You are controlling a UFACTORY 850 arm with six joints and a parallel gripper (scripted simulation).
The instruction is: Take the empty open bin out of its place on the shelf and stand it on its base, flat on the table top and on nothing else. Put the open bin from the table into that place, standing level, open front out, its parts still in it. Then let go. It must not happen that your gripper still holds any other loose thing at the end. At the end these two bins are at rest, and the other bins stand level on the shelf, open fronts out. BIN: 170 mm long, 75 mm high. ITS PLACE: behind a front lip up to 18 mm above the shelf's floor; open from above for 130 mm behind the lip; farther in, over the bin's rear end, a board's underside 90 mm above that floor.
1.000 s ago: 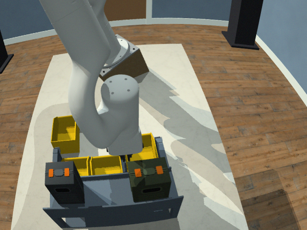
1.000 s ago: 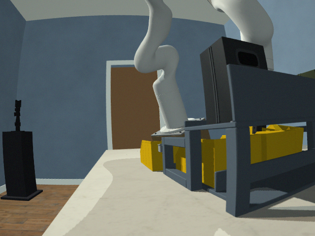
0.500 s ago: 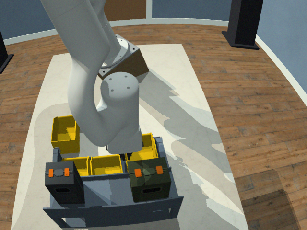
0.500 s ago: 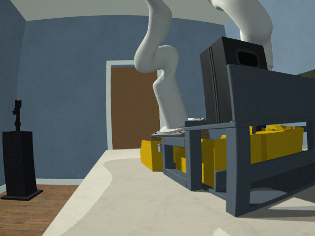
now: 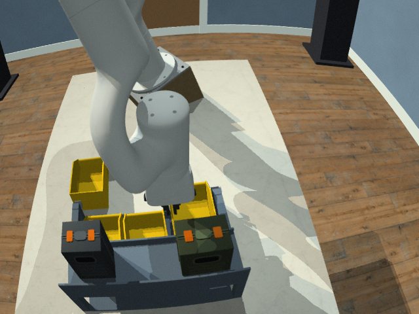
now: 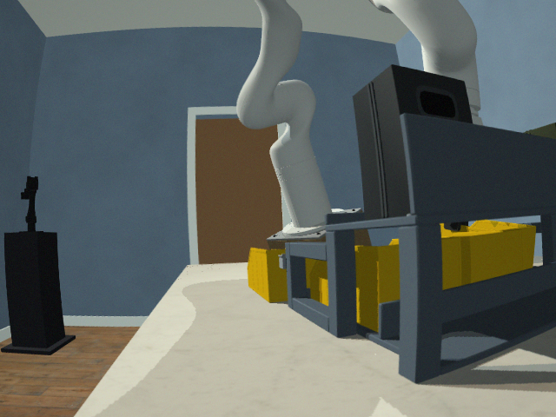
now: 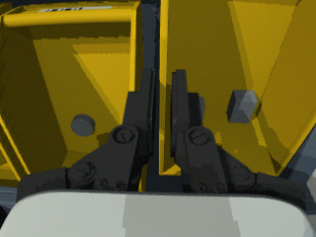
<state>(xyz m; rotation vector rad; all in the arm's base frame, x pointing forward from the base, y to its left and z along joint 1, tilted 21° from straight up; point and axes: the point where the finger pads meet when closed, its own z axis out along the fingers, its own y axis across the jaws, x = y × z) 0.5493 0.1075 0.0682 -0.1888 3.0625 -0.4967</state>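
Right now the shelf lip is 9 cm below my hand, 7 cm to the right of it and 4 cm behind it. Also, from my hand: dark grey case: 17 cm to the right, 16 cm ahead, 6 cm above; green case: 14 cm ahead, 6 cm to the left, 5 cm above.
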